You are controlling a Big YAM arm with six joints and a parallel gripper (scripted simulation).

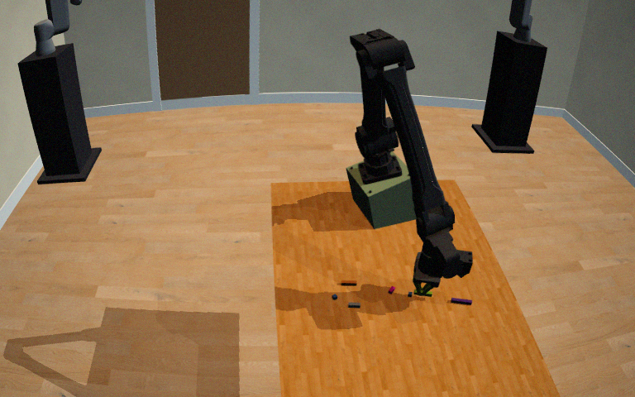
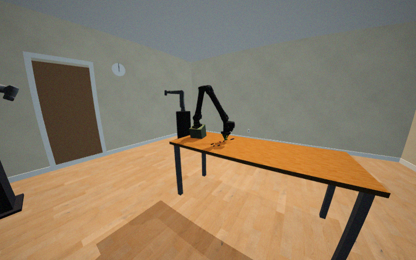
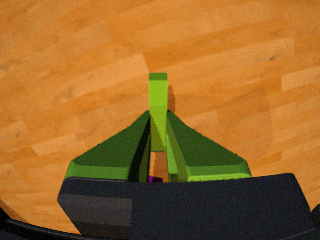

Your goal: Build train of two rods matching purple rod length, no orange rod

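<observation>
My gripper is now 1 cm to the right of the lime rod. Also, from my hand: grey rod 18 cm to the right, 2 cm below, 1 cm ahead; then purple rod 11 cm to the left, 4 cm ahead, 2 cm below; then magenta rod 7 cm to the right, 3 cm behind, 2 cm below.
</observation>
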